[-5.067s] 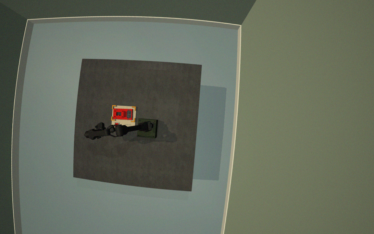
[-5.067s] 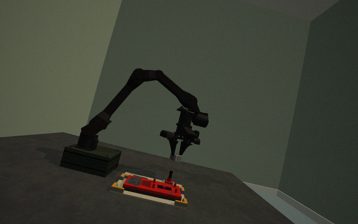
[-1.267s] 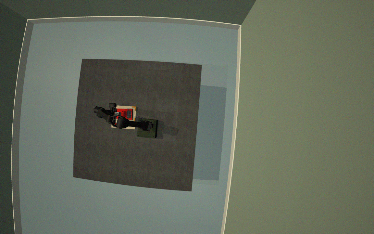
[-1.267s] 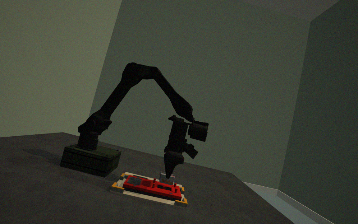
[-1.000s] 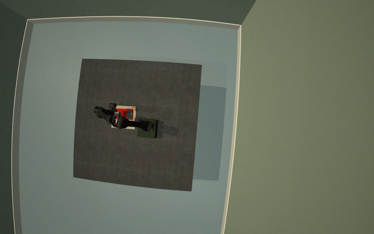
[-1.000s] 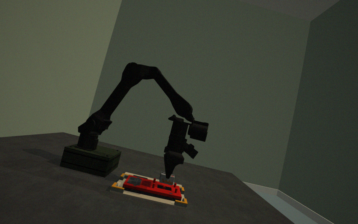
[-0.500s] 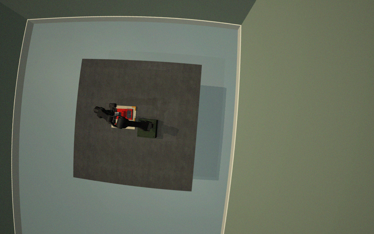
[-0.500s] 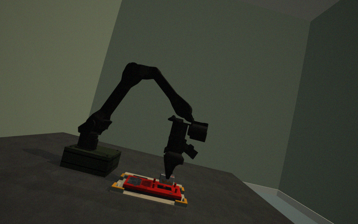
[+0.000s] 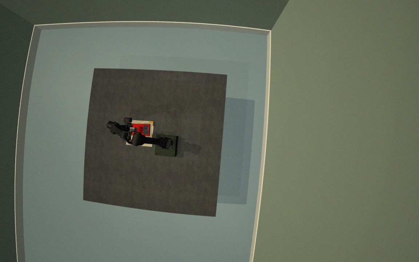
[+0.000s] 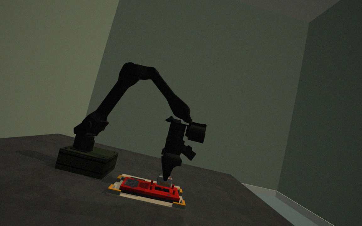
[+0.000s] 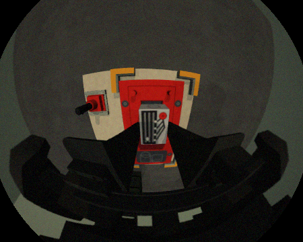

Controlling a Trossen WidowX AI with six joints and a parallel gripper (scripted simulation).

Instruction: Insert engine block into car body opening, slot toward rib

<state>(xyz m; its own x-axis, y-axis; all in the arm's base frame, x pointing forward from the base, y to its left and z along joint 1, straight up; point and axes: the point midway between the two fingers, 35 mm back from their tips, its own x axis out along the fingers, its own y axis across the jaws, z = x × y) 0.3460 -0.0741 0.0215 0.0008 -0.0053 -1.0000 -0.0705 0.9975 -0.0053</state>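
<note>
Right now my gripper tip is 1 cm above the grey engine block. The rest, counted from my gripper tip: beige base plate 5 cm below, 4 cm behind, 1 cm to the left; then black post 11 cm to the left, 3 cm below, 1 cm ahead.
</note>
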